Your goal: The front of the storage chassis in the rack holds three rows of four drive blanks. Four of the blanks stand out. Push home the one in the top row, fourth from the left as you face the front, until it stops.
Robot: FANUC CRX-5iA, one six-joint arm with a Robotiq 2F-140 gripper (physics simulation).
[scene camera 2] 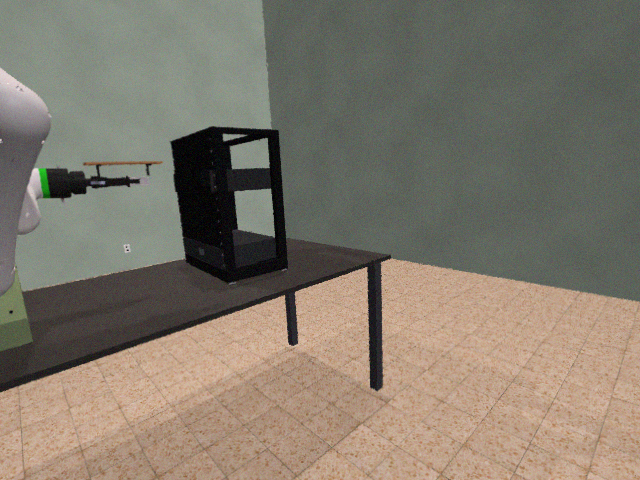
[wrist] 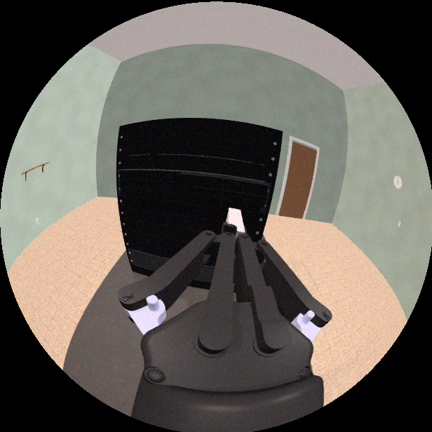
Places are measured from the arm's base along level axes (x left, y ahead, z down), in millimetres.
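Pixels of known places: gripper, between the fingertips: (scene camera 2: 149, 180).
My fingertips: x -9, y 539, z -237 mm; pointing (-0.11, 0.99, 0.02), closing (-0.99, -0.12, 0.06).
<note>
Behind a point stands the place of what it marks.
The black rack (scene camera 2: 276, 206) @(x -179, y 989, z -102 mm) (wrist: 122, 200) stands on the table, its front toward the gripper. The storage chassis (scene camera 2: 249, 179) @(x -139, y 889, z -223 mm) (wrist: 190, 200) sits in it about mid-height; its front in the wrist view is very dark, and single drive blanks, including the top-row fourth one, cannot be told apart. My gripper (scene camera 2: 144, 180) @(x -9, y 539, z -237 mm) (wrist: 232, 217) is shut, with nothing between its pale fingertips. In scene camera 2 it points level at the rack, with a gap between fingertips and rack front. In the wrist view the fingertips overlap the right part of the chassis front.
The dark table (scene camera 2: 129, 304) @(x -50, y 399, z 189 mm) (wrist: 100, 340) carries the rack and the green arm base (scene camera 2: 15, 330) @(x -141, y 93, z 144 mm). Another dark unit (scene camera 2: 255, 249) @(x -134, y 892, z 76 mm) sits low in the rack. A wooden rail (scene camera 2: 122, 163) (wrist: 35, 168) is on the wall; a brown door (wrist: 298, 180) is behind at the right.
</note>
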